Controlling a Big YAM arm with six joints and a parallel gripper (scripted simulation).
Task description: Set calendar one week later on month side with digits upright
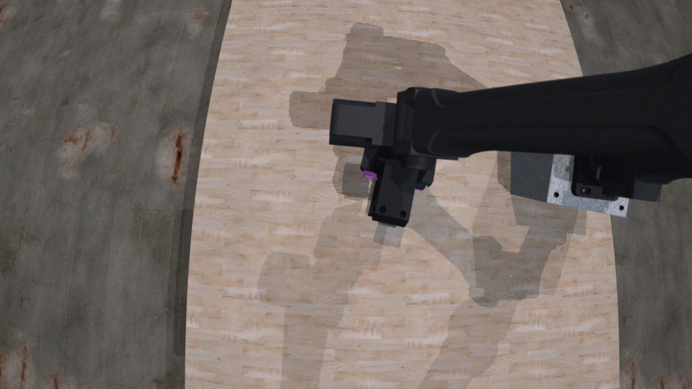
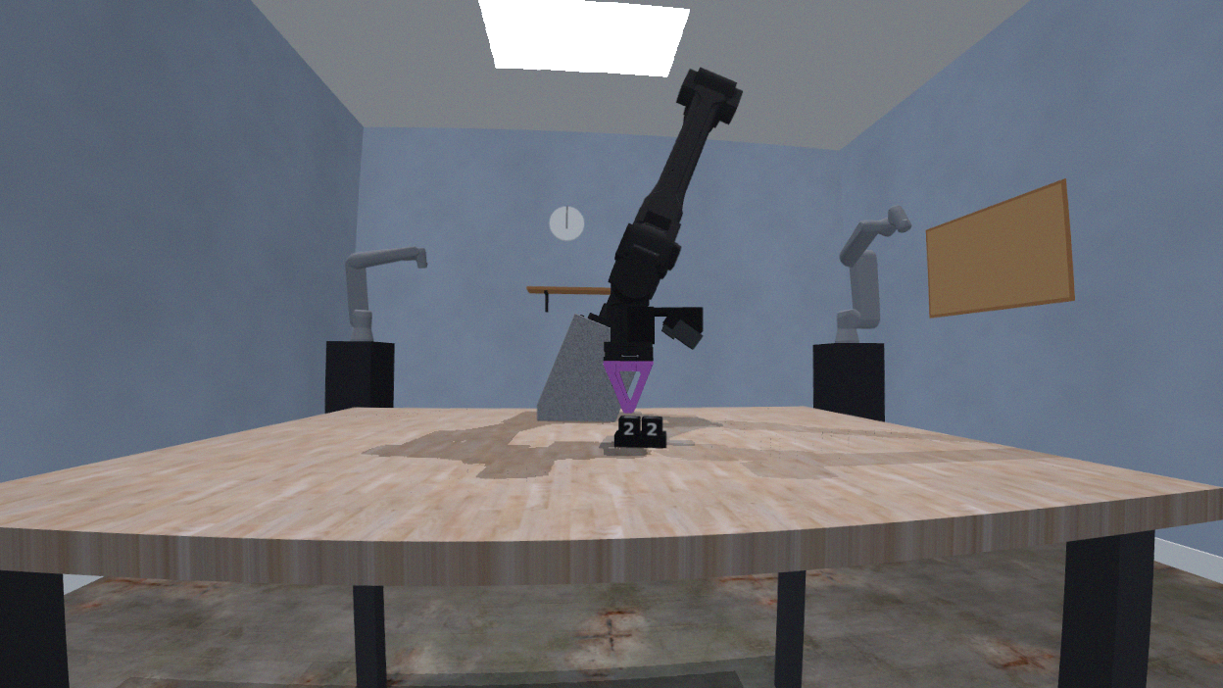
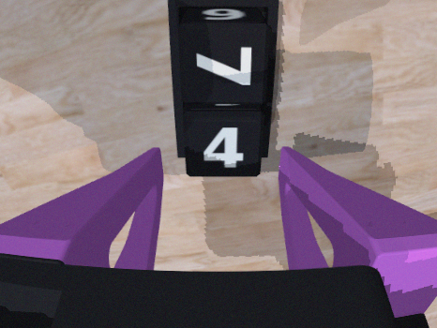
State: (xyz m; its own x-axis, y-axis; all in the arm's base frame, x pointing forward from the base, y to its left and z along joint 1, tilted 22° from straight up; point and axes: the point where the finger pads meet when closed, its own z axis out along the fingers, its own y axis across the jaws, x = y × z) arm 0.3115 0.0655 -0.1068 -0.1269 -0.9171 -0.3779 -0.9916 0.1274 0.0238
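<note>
Right now my hand is 50 mm above the black tray and 20 mm to the right of it. Round my hand: black cube (30 mm to the left, 30 mm below, 10 mm ahead).
</note>
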